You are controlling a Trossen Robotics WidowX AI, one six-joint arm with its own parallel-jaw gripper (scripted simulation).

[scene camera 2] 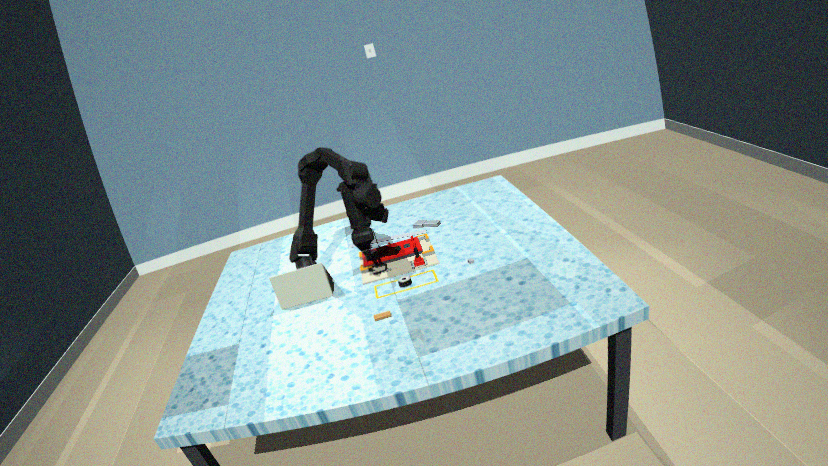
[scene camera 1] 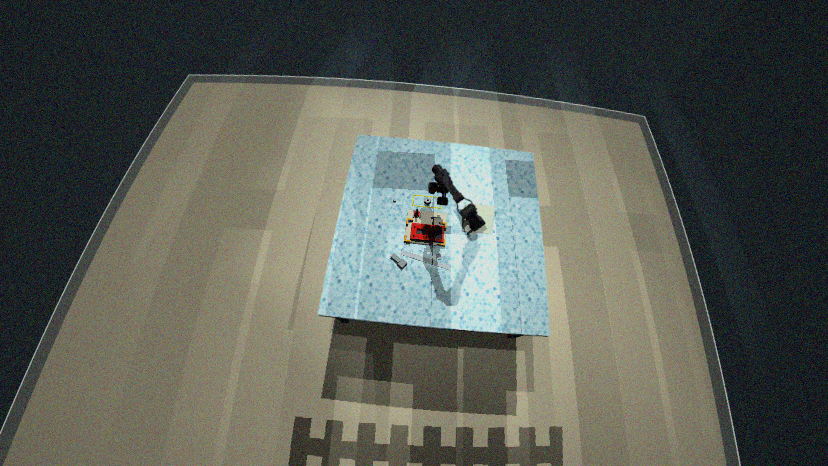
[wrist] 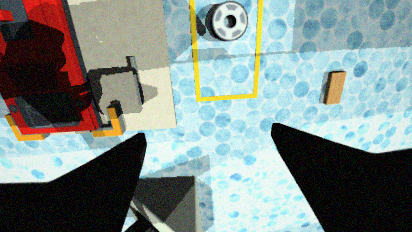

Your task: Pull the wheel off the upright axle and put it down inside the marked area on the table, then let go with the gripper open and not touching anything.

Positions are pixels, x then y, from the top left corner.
Scene:
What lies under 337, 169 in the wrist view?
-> My gripper.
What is my gripper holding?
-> Nothing.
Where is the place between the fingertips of my gripper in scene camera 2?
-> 369, 252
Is my gripper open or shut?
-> Open.

